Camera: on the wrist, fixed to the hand. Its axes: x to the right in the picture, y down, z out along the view.
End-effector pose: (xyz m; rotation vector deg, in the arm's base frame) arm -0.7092 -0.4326 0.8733 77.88 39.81 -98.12
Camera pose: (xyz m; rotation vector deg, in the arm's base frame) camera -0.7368 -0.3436 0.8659 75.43 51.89 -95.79
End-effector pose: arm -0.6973 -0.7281 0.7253 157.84 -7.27 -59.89
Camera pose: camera -0.6665 -0.6490 0.7645 154.57 4.59 -54.25
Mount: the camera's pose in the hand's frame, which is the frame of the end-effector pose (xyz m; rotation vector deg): -0.0140 -0.0695 -0.0609 -7.40 3.83 -5.48
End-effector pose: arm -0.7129 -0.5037 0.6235 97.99 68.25 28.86
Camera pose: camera -0.7989 -0.4829 0.5933 87.65 71.87 32.70
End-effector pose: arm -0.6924 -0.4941 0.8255 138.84 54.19 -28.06
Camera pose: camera -0.7419 -0.4230 0.8604 131.73 62.53 -21.26
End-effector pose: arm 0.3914 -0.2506 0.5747 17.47 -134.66 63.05
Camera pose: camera 0.4535 -0.2490 0.6445 18.60 -132.34 51.34
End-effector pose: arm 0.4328 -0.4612 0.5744 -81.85 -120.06 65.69
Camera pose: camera 0.4378 -0.4593 0.6677 -79.39 -126.04 53.27
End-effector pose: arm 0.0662 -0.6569 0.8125 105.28 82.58 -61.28
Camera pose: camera 0.0126 -0.5961 0.8591 99.88 92.41 -54.11
